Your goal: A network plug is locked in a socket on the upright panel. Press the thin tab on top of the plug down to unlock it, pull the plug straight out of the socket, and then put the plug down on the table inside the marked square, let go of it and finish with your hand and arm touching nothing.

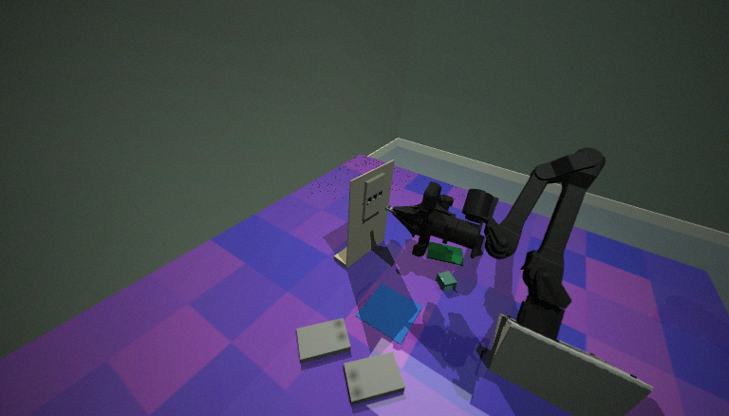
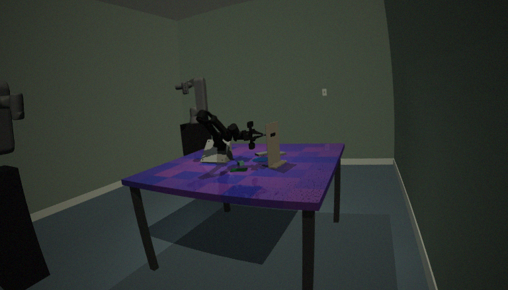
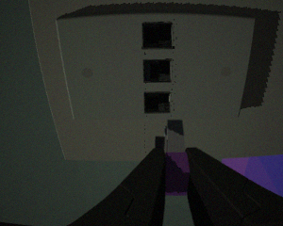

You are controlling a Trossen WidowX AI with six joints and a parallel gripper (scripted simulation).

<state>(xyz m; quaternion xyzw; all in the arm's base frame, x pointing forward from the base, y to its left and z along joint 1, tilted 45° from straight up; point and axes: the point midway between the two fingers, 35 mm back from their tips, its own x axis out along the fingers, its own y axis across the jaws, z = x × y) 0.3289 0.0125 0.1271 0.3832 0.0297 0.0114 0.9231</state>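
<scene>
The blue marked square is 20 cm below my gripper tip, 12 cm to the left of it and 7 cm behind it. Also, from my gripper tip: small teal block: 19 cm below, 17 cm behind, 4 cm to the right; network plug: right at my gripper tip; beige upright panel: 8 cm ahead, 7 cm below, 2 cm to the right.
</scene>
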